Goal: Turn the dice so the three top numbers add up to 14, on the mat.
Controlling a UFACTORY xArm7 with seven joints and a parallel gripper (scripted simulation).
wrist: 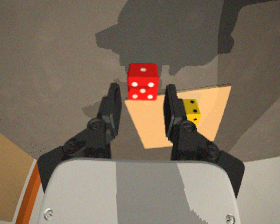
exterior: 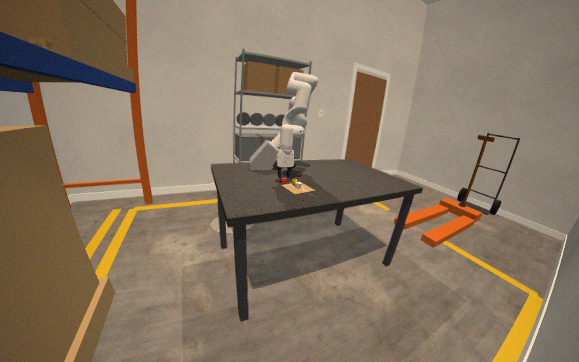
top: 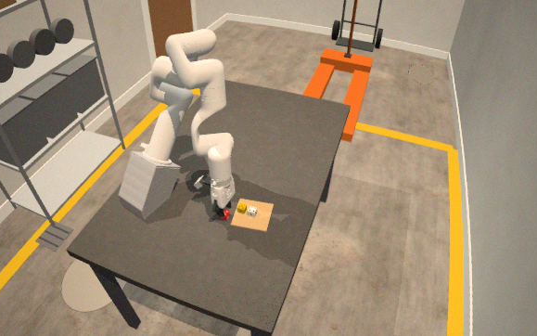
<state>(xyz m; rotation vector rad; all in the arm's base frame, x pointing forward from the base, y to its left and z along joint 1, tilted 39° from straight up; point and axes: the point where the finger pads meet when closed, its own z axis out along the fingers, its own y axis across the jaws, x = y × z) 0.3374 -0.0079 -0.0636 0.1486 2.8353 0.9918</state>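
The red die is 40 mm below my hand. The rest, counted from my hand: mat (100 mm ahead, 60 mm to the left, 50 mm below); yellow die (50 mm ahead, 50 mm to the left, 40 mm below); white die (90 mm ahead, 60 mm to the left, 40 mm below).
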